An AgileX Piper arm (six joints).
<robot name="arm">
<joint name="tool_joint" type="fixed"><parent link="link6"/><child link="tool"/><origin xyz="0 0 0" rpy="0 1.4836 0"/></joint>
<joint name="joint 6" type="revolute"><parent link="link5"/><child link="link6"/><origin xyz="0.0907 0 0.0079"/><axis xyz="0.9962 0 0.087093"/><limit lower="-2.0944" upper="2.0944"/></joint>
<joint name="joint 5" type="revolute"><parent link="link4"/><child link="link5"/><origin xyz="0 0 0"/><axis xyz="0 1 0"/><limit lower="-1.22" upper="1.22"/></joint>
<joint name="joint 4" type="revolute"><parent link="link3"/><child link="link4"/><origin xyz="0.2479 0 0.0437"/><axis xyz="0.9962 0 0.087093"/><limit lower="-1.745" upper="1.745"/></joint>
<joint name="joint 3" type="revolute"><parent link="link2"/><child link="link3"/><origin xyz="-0.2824 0 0.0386"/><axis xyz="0 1 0"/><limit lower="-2.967" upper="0"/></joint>
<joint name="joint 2" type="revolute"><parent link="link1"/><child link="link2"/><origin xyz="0 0 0"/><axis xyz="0 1 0"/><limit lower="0" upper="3.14"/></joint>
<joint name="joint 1" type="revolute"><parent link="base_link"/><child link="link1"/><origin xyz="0 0 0.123"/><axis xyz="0 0 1"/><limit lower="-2.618" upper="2.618"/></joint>
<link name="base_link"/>
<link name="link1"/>
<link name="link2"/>
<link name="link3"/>
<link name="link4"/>
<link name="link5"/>
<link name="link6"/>
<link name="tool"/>
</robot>
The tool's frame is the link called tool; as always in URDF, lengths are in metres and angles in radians.
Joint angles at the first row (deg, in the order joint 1, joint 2, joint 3, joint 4, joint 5, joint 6):
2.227, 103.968, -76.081, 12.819, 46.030, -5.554
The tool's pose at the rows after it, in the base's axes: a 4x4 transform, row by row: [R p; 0 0 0 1], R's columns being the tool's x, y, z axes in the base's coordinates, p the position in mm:
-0.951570 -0.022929 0.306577 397.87; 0.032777 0.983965 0.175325 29.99; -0.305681 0.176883 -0.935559 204.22; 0 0 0 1
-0.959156 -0.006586 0.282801 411.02; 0.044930 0.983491 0.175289 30.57; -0.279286 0.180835 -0.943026 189.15; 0 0 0 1
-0.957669 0.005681 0.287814 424.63; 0.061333 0.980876 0.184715 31.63; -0.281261 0.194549 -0.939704 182.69; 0 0 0 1
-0.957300 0.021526 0.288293 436.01; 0.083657 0.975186 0.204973 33.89; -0.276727 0.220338 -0.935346 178.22; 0 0 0 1
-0.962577 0.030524 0.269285 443.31; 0.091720 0.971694 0.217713 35.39; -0.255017 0.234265 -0.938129 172.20; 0 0 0 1
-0.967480 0.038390 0.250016 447.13; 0.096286 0.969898 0.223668 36.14; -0.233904 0.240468 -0.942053 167.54; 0 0 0 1
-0.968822 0.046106 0.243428 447.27; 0.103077 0.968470 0.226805 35.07; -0.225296 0.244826 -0.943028 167.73; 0 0 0 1
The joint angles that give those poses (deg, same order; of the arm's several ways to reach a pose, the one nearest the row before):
2.171, 110.139, -80.301, 12.844, 47.383, -4.777
2.171, 114.090, -83.136, 12.844, 47.713, -3.997
2.129, 117.118, -86.534, 13.572, 47.821, -3.562
2.128, 119.695, -89.767, 15.019, 48.514, -3.102
2.128, 121.915, -92.259, 15.731, 49.959, -2.787
2.128, 123.356, -93.782, 15.955, 51.201, -2.380
1.942, 123.477, -94.066, 16.136, 51.806, -2.140

